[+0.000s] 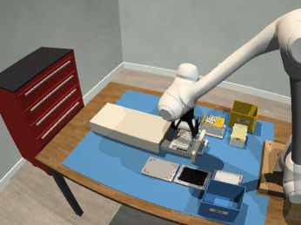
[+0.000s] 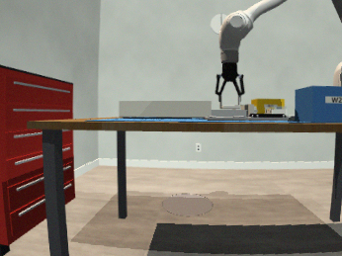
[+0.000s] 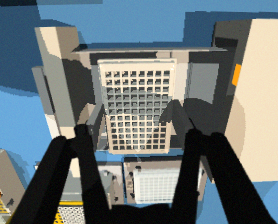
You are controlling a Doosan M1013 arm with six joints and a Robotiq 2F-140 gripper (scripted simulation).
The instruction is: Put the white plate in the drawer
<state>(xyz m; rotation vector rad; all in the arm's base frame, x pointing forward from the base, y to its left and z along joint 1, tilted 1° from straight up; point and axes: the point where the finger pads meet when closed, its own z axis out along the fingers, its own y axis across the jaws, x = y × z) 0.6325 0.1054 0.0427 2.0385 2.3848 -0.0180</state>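
Now: the drawer 4 cm ahead of my hand, 1 cm to the left of it and 5 cm below it. Also, from my hand: clear plate 8 cm ahead, 17 cm to the right, 6 cm below; then cooler CD 17 cm ahead, 3 cm to the left, 4 cm below; then white plate 2 cm below.
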